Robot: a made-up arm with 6 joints.
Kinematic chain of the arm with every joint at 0, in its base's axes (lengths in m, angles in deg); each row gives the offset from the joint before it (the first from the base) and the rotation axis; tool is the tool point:
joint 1: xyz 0 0 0.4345 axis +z
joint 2: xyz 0.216 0 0 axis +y
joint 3: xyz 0 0 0.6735 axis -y
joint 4: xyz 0 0 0.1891 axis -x
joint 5: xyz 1.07 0 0 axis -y
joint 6: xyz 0.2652 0 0 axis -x
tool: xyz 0 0 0
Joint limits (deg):
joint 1: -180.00..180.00
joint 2: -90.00..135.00
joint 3: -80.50..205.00
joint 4: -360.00..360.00
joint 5: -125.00..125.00
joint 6: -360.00..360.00
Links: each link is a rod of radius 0.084 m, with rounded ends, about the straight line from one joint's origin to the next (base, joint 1, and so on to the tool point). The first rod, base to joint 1, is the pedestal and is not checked.
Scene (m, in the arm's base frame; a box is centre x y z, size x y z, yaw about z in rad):
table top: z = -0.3
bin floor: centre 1.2 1 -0.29 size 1.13 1.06 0.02 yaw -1.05
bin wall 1: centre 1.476 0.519 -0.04 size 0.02 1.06 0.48 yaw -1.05
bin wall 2: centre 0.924 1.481 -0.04 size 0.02 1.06 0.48 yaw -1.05
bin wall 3: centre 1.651 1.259 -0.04 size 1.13 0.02 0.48 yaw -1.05
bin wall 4: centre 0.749 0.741 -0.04 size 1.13 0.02 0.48 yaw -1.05
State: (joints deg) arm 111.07 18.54 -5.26 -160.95 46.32 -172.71
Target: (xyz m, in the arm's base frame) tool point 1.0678 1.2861 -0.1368
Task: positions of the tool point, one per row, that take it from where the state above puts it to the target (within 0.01 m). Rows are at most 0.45 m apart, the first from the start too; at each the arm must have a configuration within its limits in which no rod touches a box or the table.
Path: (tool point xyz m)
1: -0.1165 1.6000 0.5620
2: 0.2953 1.6000 0.5488
3: 0.6993 1.4939 0.5347
4: 1.0678 1.2862 0.5196
5: 1.0881 1.3122 0.3061
6: 1.0885 1.3123 0.0856
7: 1.0677 1.2861 -0.1369

